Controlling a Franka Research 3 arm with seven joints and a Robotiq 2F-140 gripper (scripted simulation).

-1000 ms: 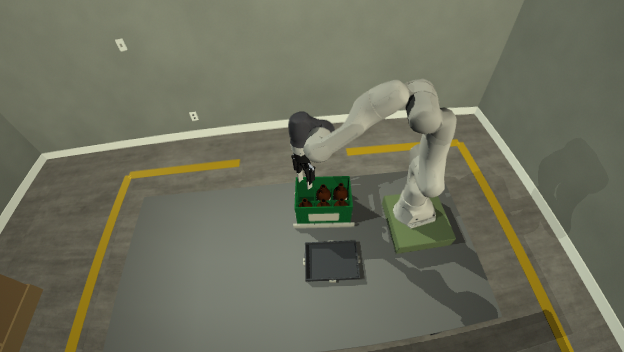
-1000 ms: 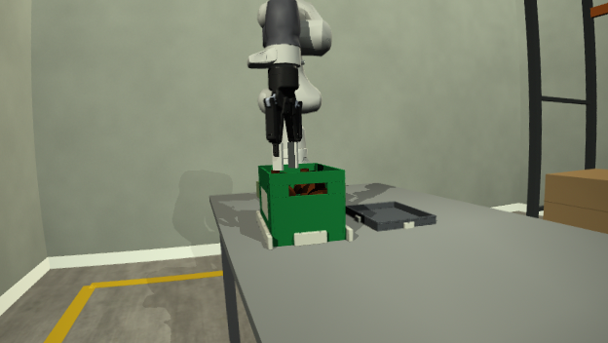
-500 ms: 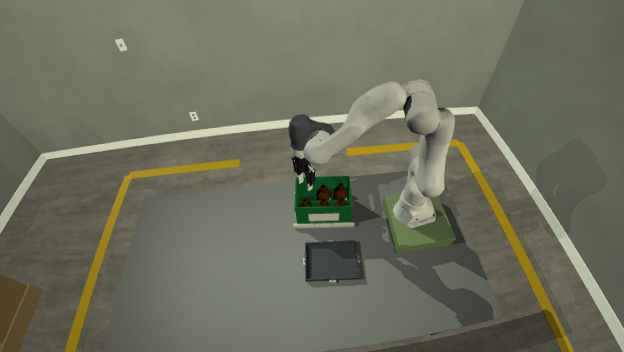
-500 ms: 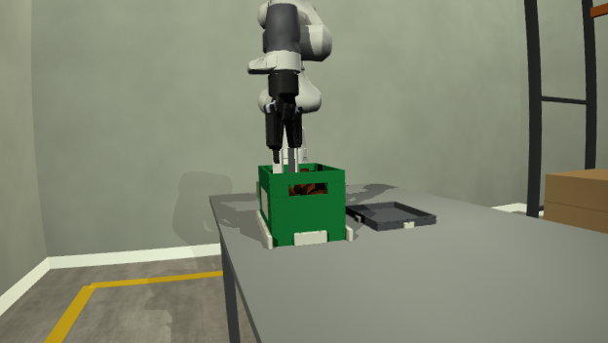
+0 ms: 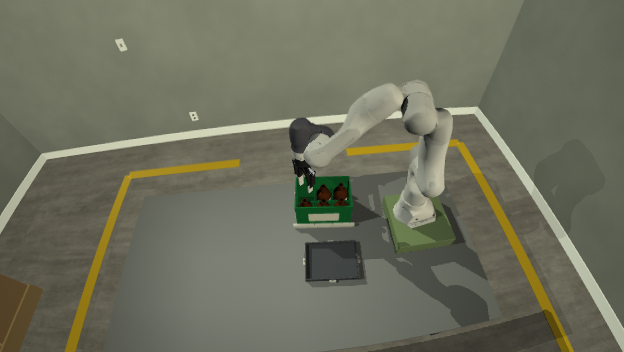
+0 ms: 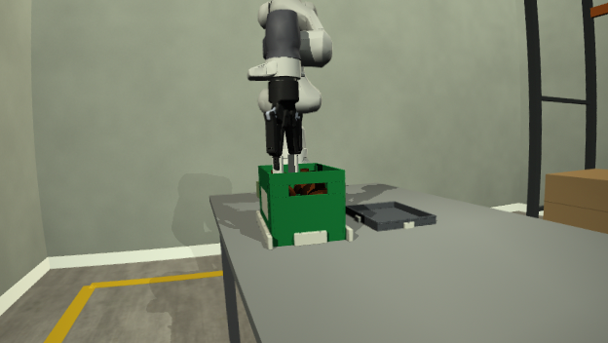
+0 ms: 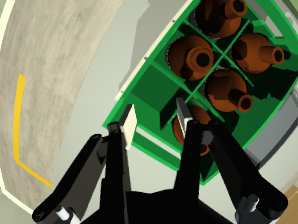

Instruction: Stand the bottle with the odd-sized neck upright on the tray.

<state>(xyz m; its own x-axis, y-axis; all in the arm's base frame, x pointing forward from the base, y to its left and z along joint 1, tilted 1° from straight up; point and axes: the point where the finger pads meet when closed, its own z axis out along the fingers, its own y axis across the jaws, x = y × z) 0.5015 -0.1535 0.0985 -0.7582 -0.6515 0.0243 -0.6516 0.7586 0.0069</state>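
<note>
Now: hand 80 mm past the green crate, 50 mm to the right of it and 100 mm above it. The rest, counted from my hand: dark grey tray: 90 mm behind, 340 mm to the left, 170 mm below.
</note>
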